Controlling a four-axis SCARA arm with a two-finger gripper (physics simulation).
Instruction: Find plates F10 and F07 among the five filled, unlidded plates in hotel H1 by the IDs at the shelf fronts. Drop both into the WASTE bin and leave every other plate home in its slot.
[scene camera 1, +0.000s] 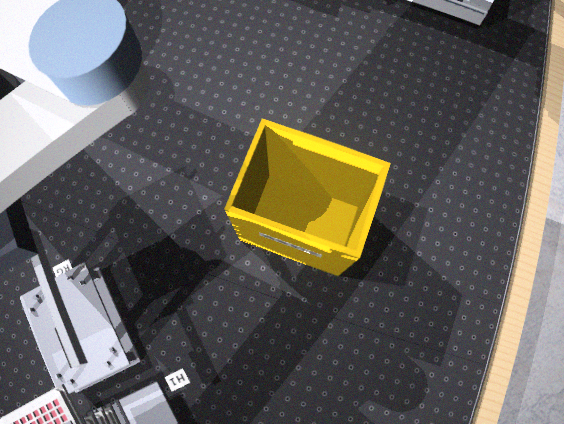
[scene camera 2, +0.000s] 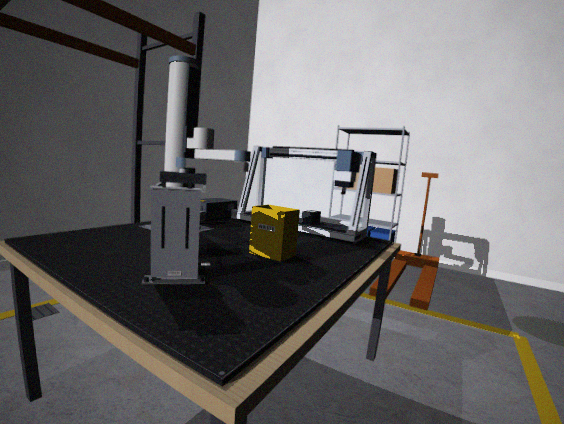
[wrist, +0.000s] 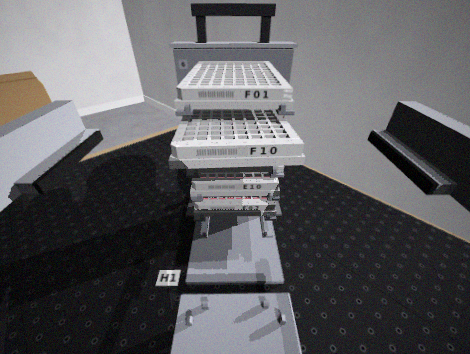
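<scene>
Hotel H1 stands upright with a black top handle. In the wrist view, plate F01 is at the top and plate F10 is below it, both with open white wells. Plate E10 is lower. The lowest visible plate has a label too small and blurred to read surely, so I cannot tell which is F07. A fifth plate is not distinguishable. My gripper is open and empty, its fingers wide apart on either side of the stack. The yellow WASTE bin stands upright; no plate shows inside.
A grey plate nest with corner pegs lies in front of the hotel, beside the H1 tag. A gantry frame stands behind the bin. The arm link reaches over the table.
</scene>
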